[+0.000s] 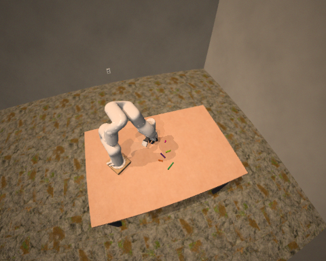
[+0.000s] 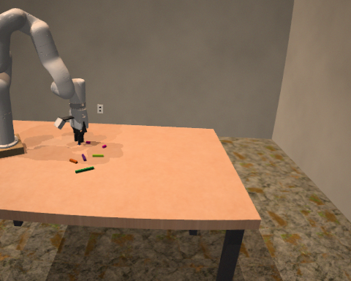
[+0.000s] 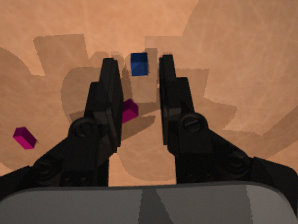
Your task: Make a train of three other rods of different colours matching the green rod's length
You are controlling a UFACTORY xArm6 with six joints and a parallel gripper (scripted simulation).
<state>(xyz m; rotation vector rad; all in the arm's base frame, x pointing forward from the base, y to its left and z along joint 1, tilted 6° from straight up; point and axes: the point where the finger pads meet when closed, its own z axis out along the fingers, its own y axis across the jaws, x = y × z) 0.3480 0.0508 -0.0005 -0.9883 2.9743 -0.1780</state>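
Now: hand 30 mm above the blue rod. From my hand the other things lie so: orange rod 20 mm behind, 200 mm to the right, 30 mm below; lime rod 90 mm ahead, 150 mm to the right, 30 mm below; purple rod 30 mm ahead, 160 mm to the right, 30 mm below.
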